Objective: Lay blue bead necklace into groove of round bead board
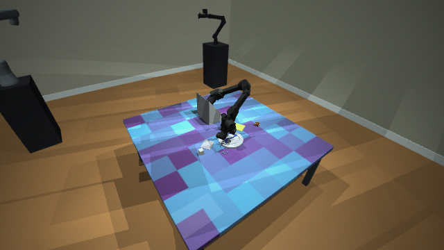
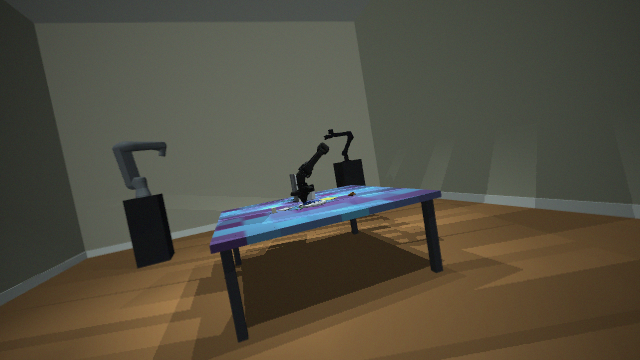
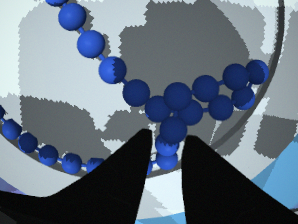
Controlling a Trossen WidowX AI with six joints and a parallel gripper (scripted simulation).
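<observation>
Right now the round white bead board is 20 mm ahead of my gripper tip, 50 mm to the left of it and 10 mm below it. The rest, counted from my gripper tip: cream cube (10 mm ahead, 230 mm to the right); then yellow patch (80 mm behind, 210 mm to the left, 10 mm below); then flat grey square (40 mm behind, 130 mm to the right, 10 mm below).
</observation>
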